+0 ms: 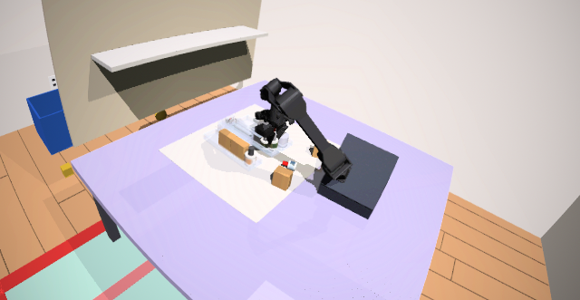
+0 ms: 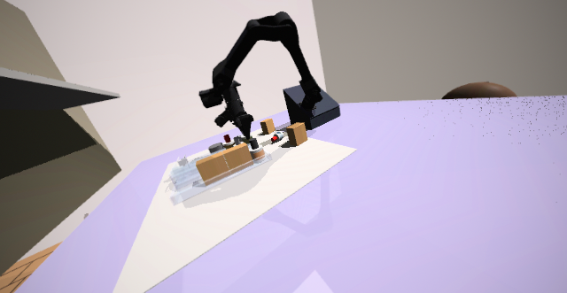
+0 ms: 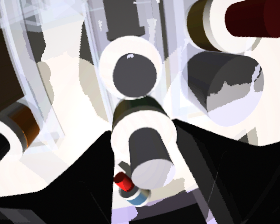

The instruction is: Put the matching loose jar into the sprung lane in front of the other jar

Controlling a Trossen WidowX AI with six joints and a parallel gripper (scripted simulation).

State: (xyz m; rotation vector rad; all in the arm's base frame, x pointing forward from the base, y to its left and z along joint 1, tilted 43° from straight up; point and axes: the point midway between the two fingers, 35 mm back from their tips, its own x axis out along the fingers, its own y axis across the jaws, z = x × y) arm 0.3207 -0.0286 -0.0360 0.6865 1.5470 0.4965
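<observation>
Now: gripper tip 120 mm to the right of the jar, 20 mm short of it and 10 mm above it. The rest, counted from my gripper tip: clear lane rack: 150 mm ahead, 40 mm below, 10 mm to the left.
</observation>
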